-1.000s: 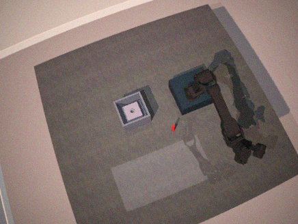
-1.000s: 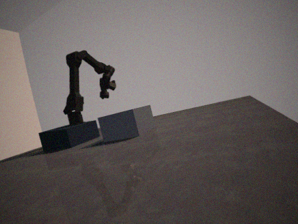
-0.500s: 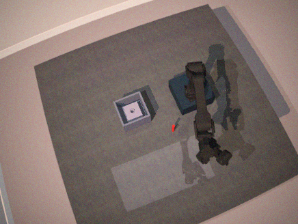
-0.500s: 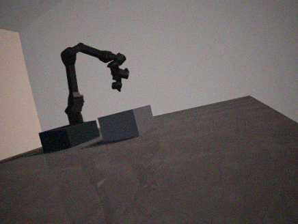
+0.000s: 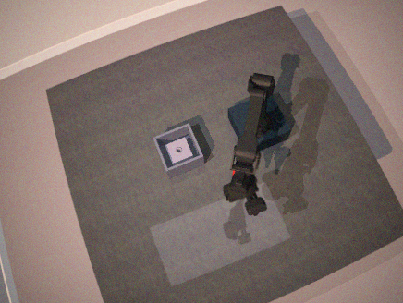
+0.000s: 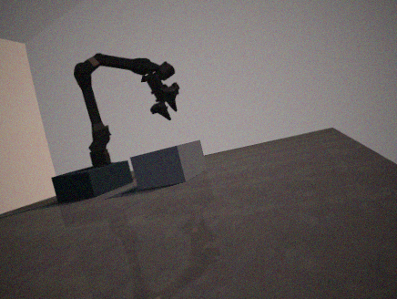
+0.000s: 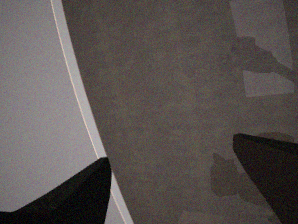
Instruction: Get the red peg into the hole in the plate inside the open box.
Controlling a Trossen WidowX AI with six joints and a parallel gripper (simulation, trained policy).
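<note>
Right now the red peg is 50 mm behind my gripper tip, 190 mm to the right of it and 200 mm below it. From my gripper tip the other things lie so: grey box (100 mm ahead, 390 mm to the right, 210 mm below).
</note>
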